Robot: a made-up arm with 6 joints.
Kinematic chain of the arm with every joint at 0, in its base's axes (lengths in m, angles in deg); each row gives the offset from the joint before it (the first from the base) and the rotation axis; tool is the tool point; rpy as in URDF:
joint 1: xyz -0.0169 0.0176 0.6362 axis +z
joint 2: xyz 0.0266 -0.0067 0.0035 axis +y
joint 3: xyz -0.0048 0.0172 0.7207 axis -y
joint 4: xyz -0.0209 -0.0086 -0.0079 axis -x
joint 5: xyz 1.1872 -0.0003 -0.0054 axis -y
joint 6: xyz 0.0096 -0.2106 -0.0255 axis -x
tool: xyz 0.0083 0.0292 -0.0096 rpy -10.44 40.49 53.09
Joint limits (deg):
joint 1: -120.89..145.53
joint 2: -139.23..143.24
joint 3: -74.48..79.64
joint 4: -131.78..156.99
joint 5: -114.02..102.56
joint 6: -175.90..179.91
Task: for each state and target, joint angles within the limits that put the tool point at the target. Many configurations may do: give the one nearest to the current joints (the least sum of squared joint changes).
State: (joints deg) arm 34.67 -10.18 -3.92 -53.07 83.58 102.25
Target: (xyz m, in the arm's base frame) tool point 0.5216 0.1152 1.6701
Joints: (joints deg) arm 25.32 -52.75 -15.18 -52.60 84.71 103.47
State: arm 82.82 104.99 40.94 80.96 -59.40 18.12
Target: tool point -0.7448 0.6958 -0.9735
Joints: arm 139.00 141.94 69.51 93.70 -36.74 10.16
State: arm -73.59 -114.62 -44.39 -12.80 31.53 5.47
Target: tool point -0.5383 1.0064 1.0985
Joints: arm -71.22 -138.94 -12.76 -7.87 32.57 4.93
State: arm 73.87 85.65 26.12 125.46 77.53 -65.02
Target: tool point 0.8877 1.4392 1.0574
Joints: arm 53.56 42.05 29.18 123.57 78.61 -66.02
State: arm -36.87 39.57 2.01 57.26 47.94 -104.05
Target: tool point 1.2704 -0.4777 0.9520
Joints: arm -17.07 18.33 -8.54 58.99 48.71 -103.46
